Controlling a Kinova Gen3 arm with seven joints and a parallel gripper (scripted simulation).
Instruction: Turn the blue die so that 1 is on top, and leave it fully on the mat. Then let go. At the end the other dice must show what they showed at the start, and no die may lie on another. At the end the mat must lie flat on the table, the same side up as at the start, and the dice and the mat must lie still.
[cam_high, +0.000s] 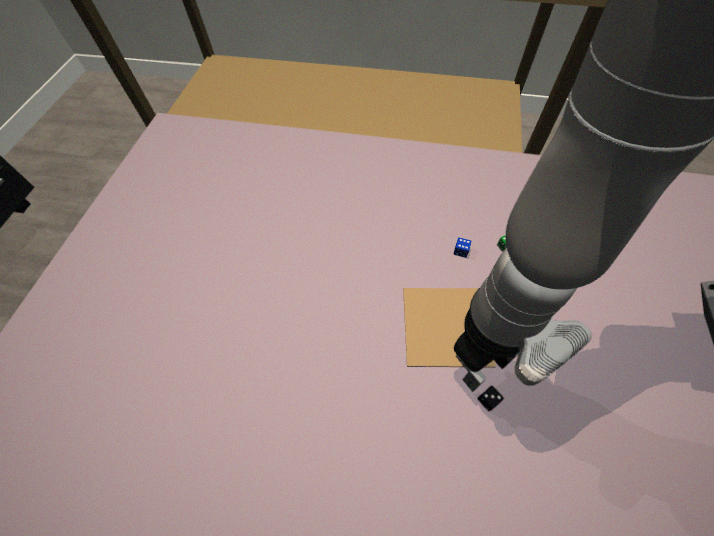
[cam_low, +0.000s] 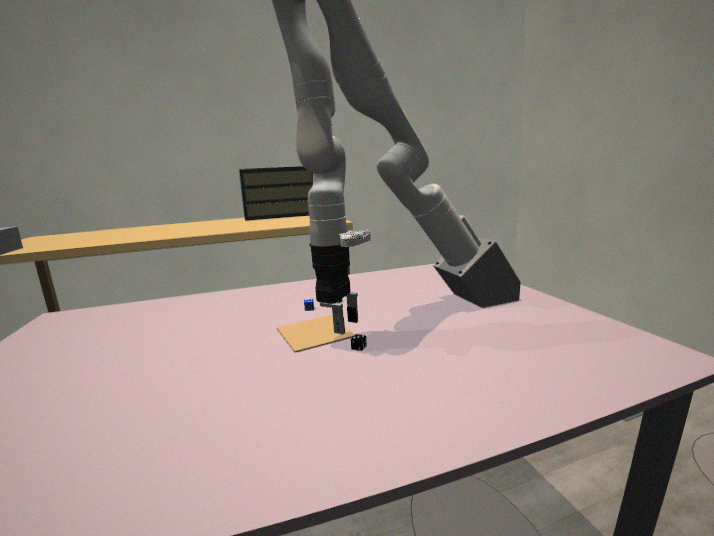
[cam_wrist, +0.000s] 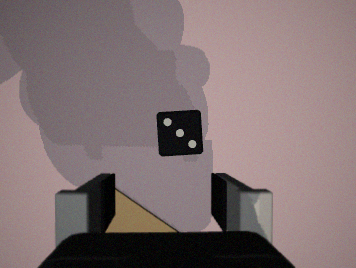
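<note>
Now: hand 40 mm above the black die, 30 mm to the right of it and 10 mm past it. Also, from my hand: blue die (240 mm to the right, 40 mm below, 20 mm ahead); then tan mat (90 mm to the right, 50 mm below, 50 mm ahead); then green die (260 mm to the right, 60 mm behind, 40 mm below).
</note>
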